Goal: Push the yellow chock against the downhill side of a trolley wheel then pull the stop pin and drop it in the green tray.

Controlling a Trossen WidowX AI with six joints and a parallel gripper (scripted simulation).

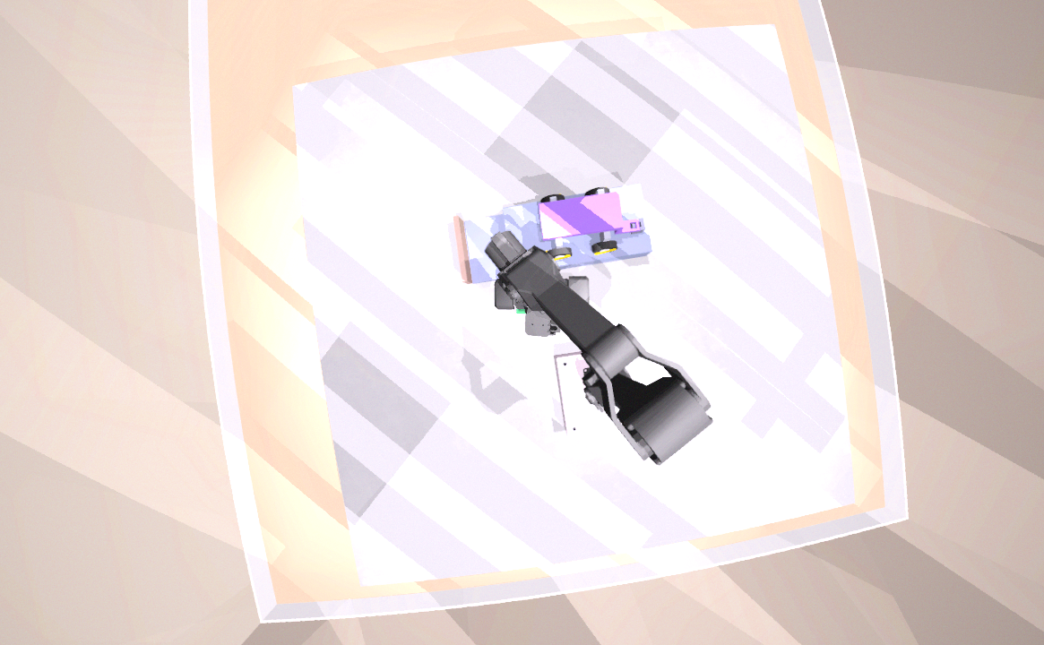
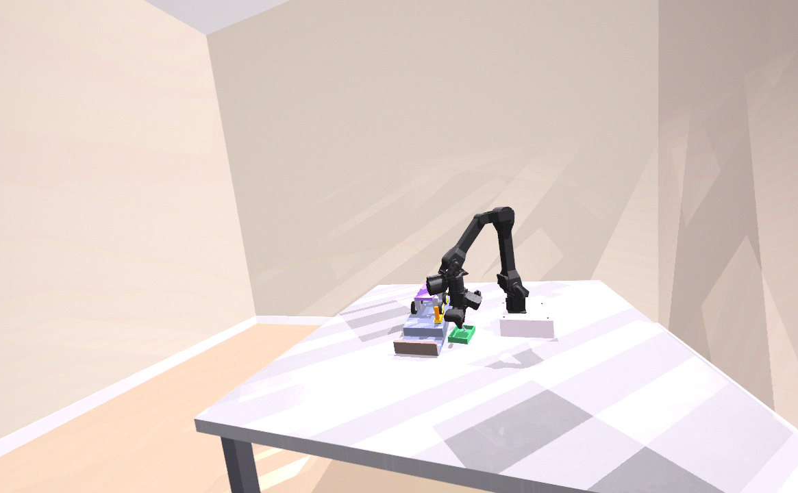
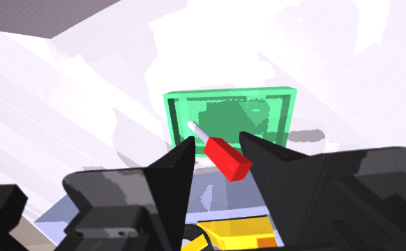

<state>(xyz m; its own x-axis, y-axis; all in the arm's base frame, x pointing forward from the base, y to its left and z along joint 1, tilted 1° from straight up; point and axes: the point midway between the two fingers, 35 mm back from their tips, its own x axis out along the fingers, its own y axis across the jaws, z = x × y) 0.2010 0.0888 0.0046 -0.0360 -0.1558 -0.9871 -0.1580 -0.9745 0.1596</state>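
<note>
The green tray is 5 cm below my gripper tip and 1 cm to the left of it. The rest, counted from my gripper tip: purple trolley: 13 cm ahead, 9 cm to the right, 7 cm above; red-headed stop pin: 1 cm to the right; yellow chock: 8 cm ahead, 4 cm above, 1 cm to the left.
</note>
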